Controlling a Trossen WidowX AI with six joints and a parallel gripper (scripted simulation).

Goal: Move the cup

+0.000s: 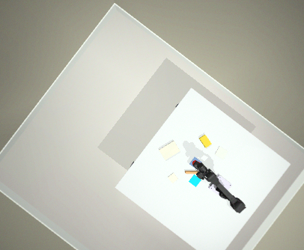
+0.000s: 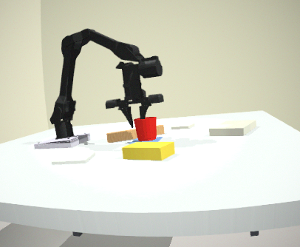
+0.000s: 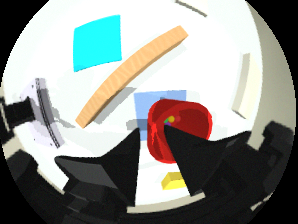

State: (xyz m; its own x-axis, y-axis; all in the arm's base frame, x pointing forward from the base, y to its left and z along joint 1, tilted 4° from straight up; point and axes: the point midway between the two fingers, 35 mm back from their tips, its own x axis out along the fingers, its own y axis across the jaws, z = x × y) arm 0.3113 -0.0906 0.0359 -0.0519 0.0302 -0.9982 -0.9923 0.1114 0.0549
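Now: the red cup 30 mm ahead of my gripper tip, 10 mm to the right of it and 10 mm below it. The rest, counted from my gripper tip: wooden bar (20 mm behind, 70 mm to the left, 40 mm below); then light blue pad (20 mm ahead, 10 mm to the right, 60 mm below); then yellow block (60 mm ahead, 250 mm to the right, 30 mm below).
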